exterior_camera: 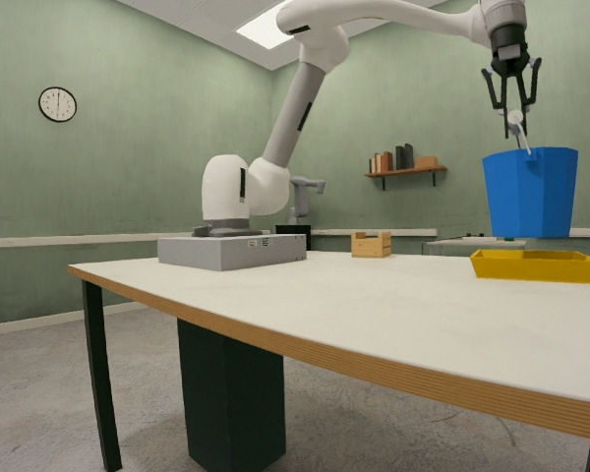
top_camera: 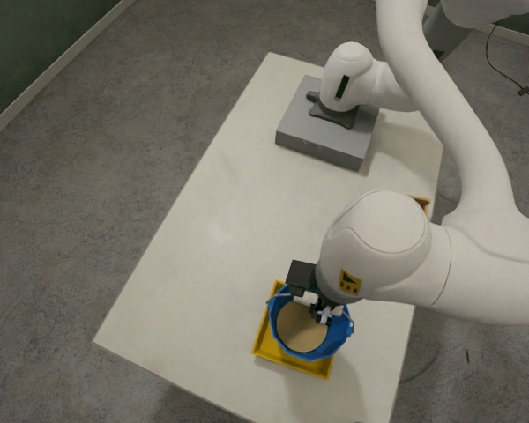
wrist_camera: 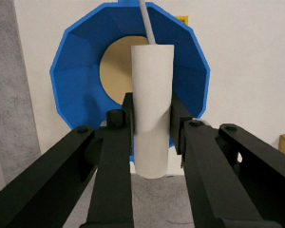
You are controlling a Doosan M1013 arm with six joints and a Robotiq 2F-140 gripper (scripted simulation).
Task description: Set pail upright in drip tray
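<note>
The blue pail lies 110 mm below my hand and 10 mm ahead of it. Also, from my hand: yellow drip tray (330 mm below, 20 mm ahead); small wooden box (490 mm behind, 300 mm below, 210 mm to the left).
</note>
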